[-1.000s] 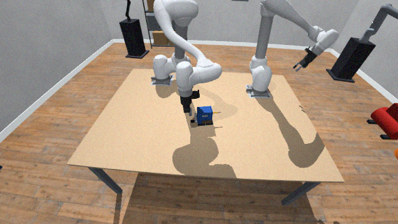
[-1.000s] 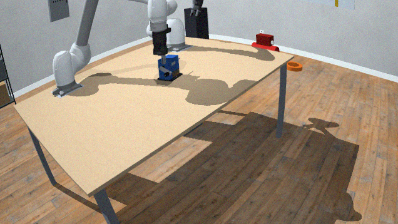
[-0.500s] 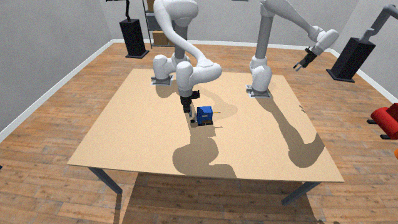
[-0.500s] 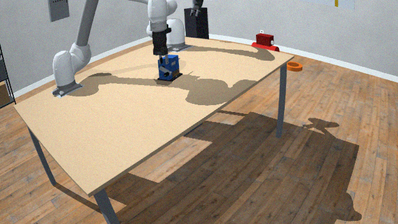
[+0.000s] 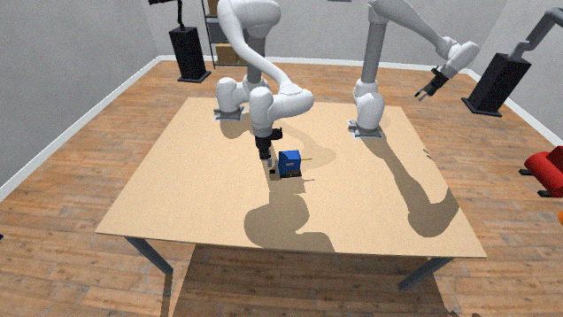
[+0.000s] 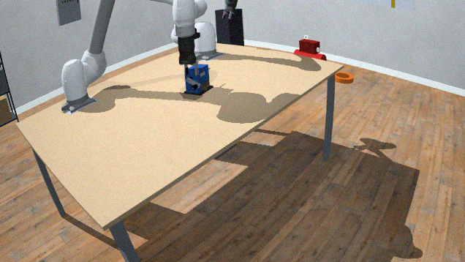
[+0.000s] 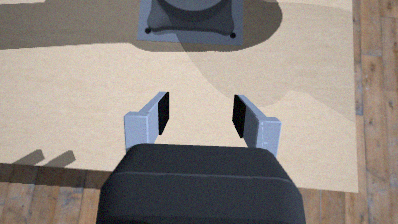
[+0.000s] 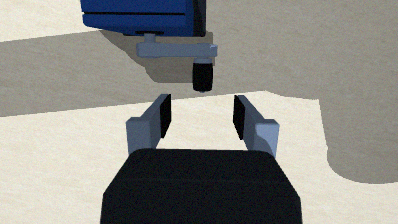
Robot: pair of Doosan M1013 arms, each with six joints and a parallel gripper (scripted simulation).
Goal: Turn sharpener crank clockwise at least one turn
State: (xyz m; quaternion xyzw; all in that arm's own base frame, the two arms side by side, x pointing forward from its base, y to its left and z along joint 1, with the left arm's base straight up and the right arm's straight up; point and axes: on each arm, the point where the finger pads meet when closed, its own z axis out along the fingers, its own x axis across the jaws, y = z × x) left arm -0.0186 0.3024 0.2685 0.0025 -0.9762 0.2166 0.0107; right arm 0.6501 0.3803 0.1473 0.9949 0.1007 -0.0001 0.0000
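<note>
My right hand is 1 cm past the black knob, 2 cm to the right of it and 9 cm above it.
</note>
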